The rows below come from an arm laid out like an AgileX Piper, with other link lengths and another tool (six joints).
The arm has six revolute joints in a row. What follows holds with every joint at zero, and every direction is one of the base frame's. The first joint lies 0.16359 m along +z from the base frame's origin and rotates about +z. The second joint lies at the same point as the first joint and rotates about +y. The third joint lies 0.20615 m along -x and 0.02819 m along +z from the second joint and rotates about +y. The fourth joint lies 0.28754 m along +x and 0.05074 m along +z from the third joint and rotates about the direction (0.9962, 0, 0.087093). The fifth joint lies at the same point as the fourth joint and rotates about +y. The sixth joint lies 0.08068 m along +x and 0.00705 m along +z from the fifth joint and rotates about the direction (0.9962, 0, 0.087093). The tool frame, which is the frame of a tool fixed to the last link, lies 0.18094 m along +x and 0.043 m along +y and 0.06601 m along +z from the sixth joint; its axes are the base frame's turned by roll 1.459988, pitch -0.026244 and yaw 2.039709 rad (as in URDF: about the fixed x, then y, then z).
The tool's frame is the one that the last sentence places.
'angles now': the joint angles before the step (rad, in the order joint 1, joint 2, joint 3, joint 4, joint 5, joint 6). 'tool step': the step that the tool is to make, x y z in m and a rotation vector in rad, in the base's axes. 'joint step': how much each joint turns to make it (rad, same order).
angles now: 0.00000, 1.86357, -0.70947, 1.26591, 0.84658, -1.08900
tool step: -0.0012, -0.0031, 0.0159, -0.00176, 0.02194, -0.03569
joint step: 0.00017, -0.10314, 0.04336, -0.04356, 0.00751, 0.11144
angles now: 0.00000, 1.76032, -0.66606, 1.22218, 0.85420, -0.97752
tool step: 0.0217, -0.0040, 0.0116, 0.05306, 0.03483, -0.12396
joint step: -0.00002, -0.01559, 0.00176, 0.08647, -0.00664, 0.07057
